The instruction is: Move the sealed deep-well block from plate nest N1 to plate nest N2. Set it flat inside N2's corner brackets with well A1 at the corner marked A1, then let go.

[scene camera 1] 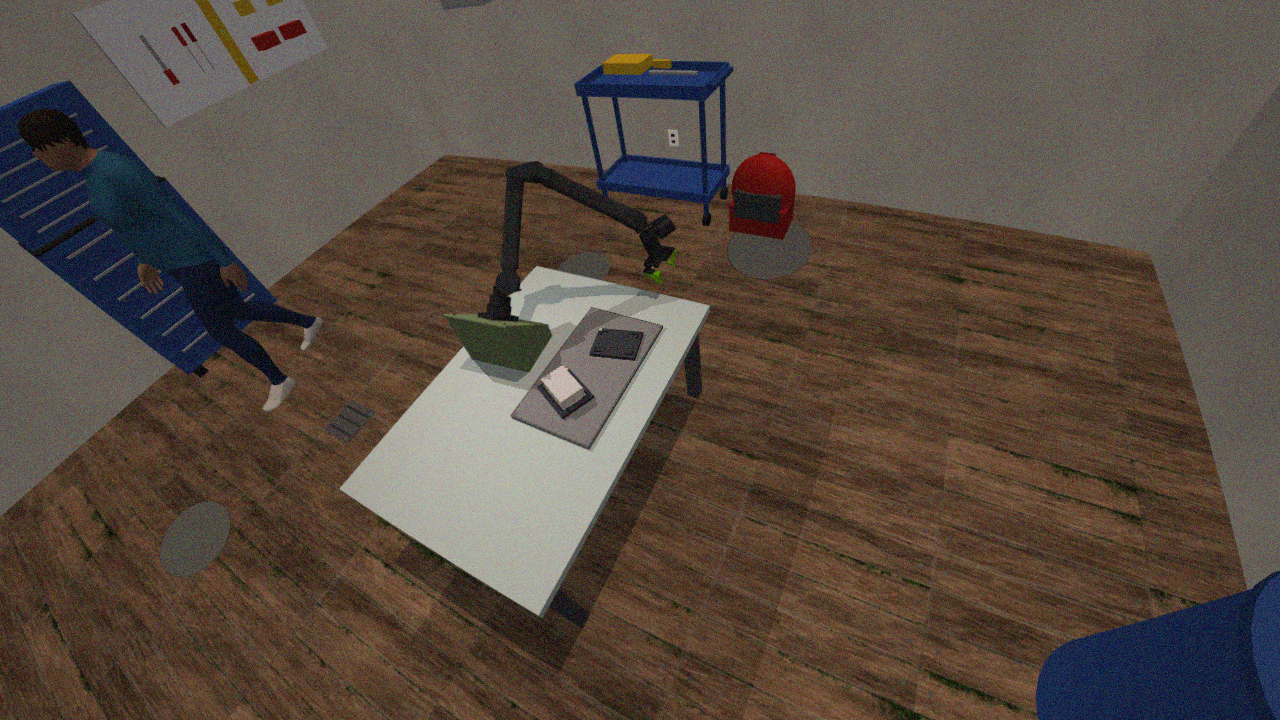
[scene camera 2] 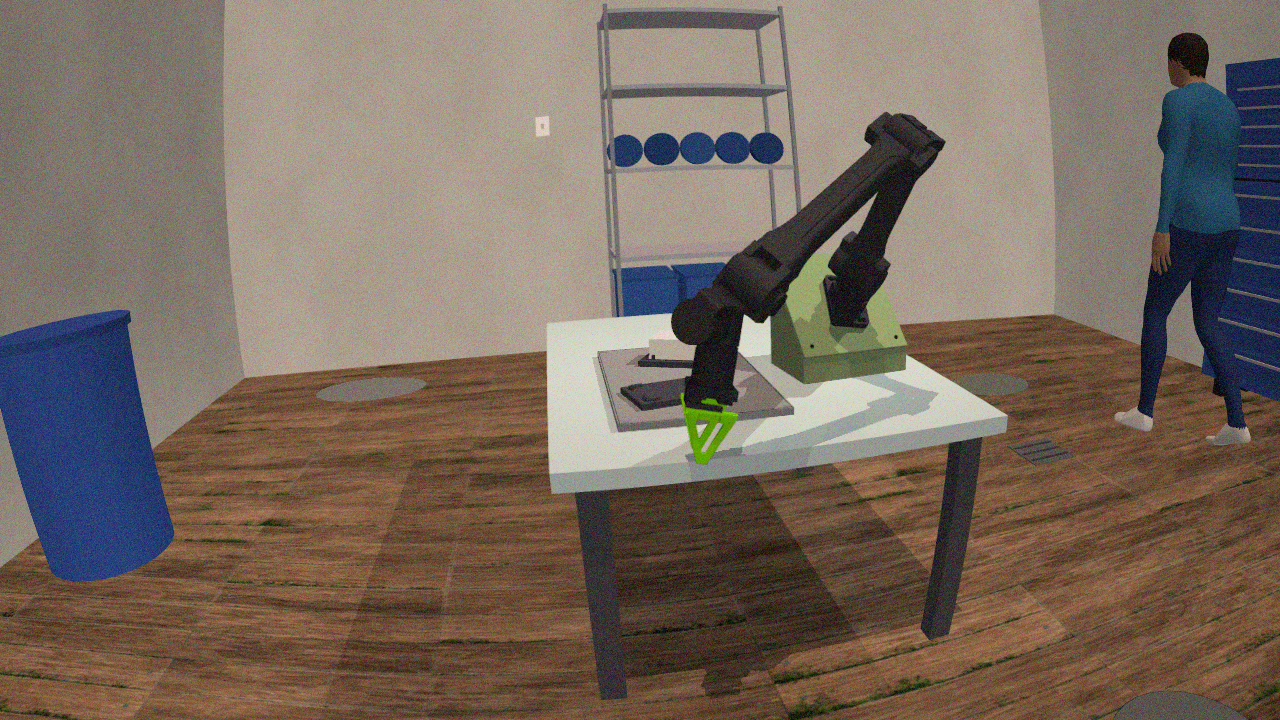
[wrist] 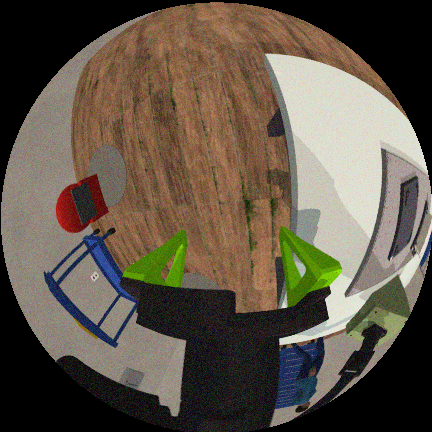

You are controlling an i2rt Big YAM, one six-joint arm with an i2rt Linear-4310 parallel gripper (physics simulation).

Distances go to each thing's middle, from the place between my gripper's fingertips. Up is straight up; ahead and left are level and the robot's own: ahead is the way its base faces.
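Scene:
The dark nest (wrist: 407, 204) is 10 mm below my hand, 370 mm to the right of it and 10 mm behind it. There's also a grey perforated plate (scene camera 1: 604, 377), and that's 30 mm below my hand, 500 mm to the right and 50 mm behind. As for the white block (scene camera 1: 562, 386), it's 10 mm above my hand, 620 mm to the right of it and 70 mm behind it.

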